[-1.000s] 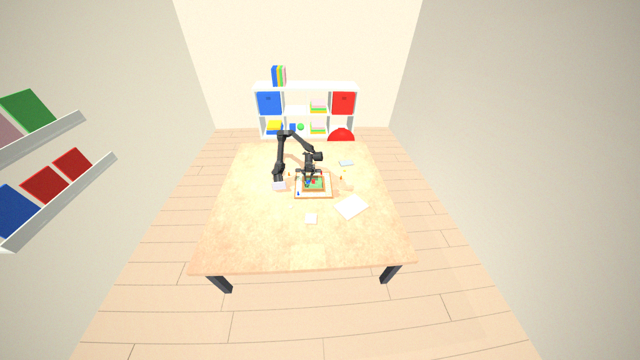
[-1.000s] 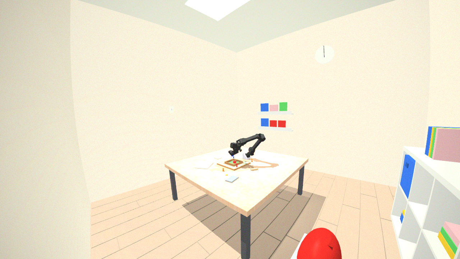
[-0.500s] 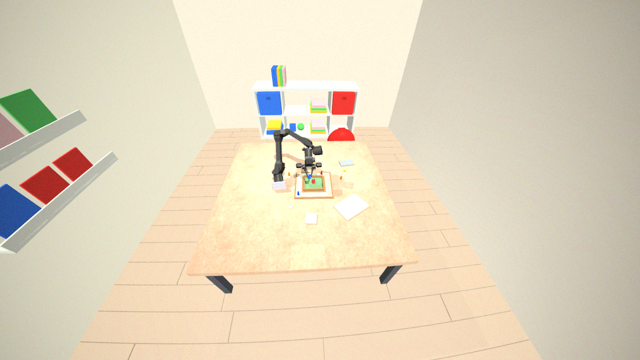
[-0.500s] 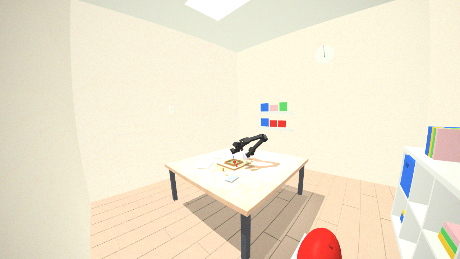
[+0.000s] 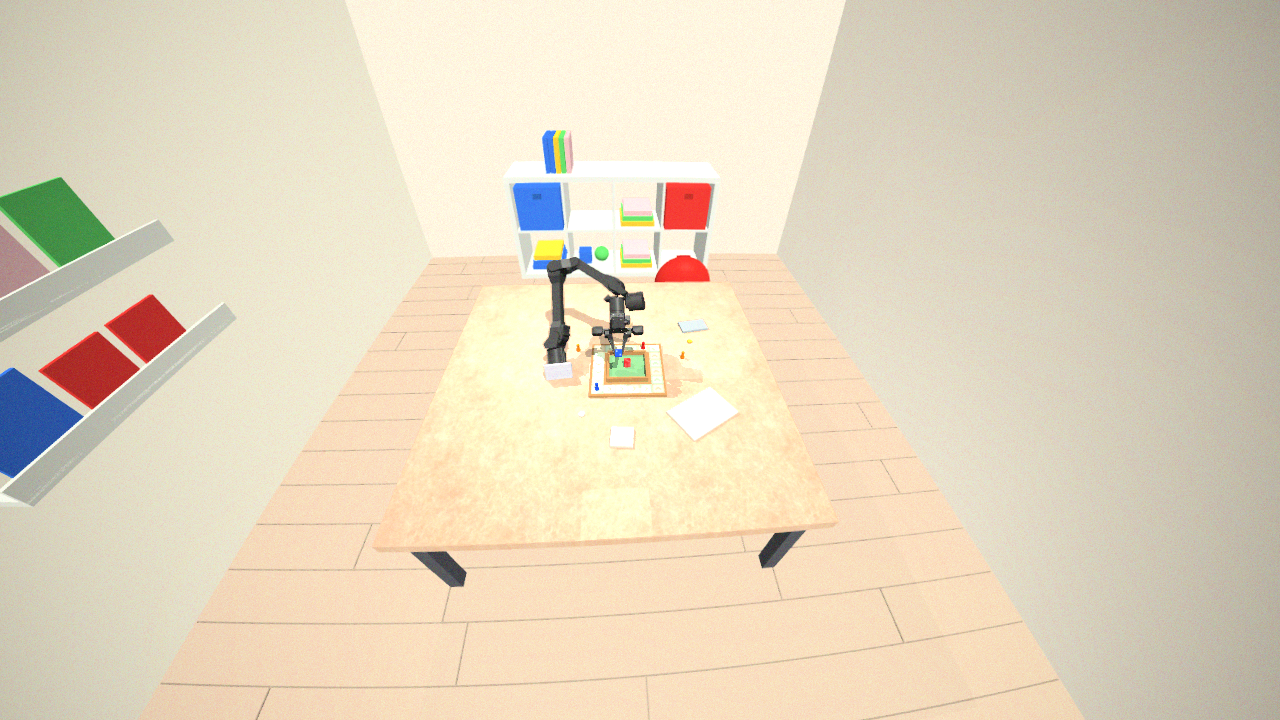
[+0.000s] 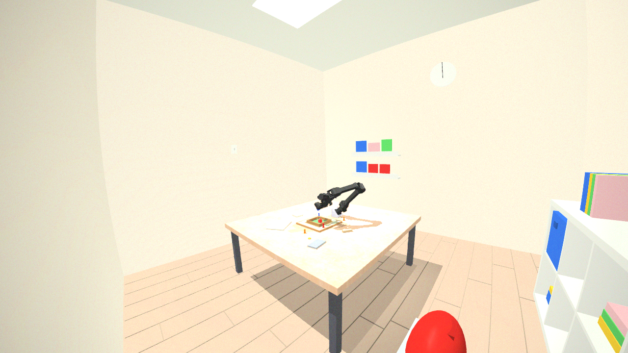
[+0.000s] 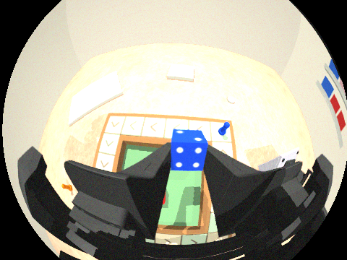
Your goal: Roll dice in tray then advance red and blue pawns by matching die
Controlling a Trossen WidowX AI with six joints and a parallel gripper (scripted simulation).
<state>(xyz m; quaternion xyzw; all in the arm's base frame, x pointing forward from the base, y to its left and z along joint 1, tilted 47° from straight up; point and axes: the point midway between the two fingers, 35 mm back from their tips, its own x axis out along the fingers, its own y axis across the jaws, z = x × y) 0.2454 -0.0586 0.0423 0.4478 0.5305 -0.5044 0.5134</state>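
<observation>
Now: the red pawn 150 mm to the left of my gripper tip, 110 mm ahead of it and 90 mm below it. The rest, counted from my gripper tip: white sheet: 290 mm ahead, 190 mm to the right, 110 mm below; green tray: 110 mm below, 40 mm to the left, 30 mm ahead; blue pawn: 90 mm below, 80 mm behind, 70 mm to the right.
</observation>
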